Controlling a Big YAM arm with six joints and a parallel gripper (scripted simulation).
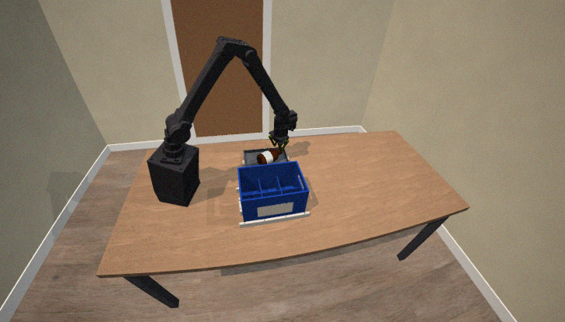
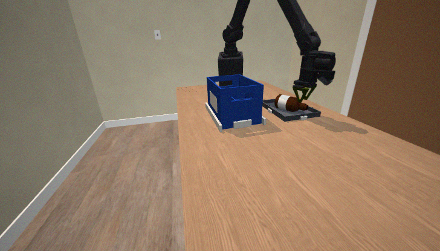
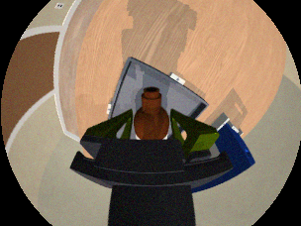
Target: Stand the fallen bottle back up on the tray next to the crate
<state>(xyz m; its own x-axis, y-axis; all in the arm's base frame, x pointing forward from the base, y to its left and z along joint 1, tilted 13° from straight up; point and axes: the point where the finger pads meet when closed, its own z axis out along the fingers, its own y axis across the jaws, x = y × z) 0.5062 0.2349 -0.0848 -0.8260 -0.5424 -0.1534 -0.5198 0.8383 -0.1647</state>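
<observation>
My gripper is now 4 cm past the brown bottle, 3 cm to the left of it and 4 cm above it. From my hand the other things lie so: dark grey tray (7 cm behind, 3 cm to the right, 6 cm below); blue crate (7 cm behind, 33 cm to the right, 1 cm above).
</observation>
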